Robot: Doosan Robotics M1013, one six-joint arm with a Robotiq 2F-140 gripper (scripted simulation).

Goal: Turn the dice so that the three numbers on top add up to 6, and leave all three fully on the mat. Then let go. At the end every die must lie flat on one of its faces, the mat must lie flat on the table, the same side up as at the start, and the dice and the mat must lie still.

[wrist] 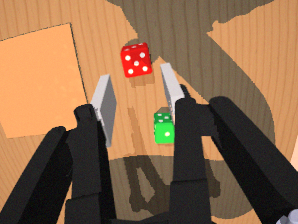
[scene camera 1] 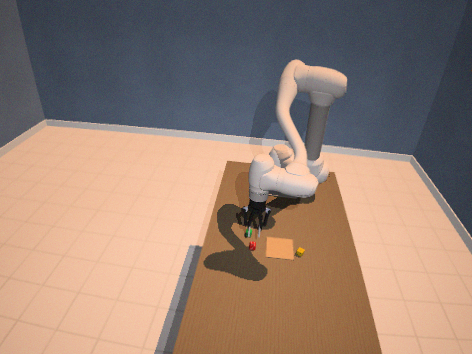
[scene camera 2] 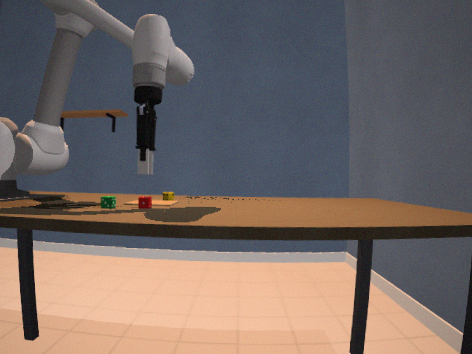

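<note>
Gripper in scene camera 2 (scene camera 2: pixel 145 174), also in the wrist view (wrist: pixel 137 83). Red die (wrist: pixel 135 58).
</note>
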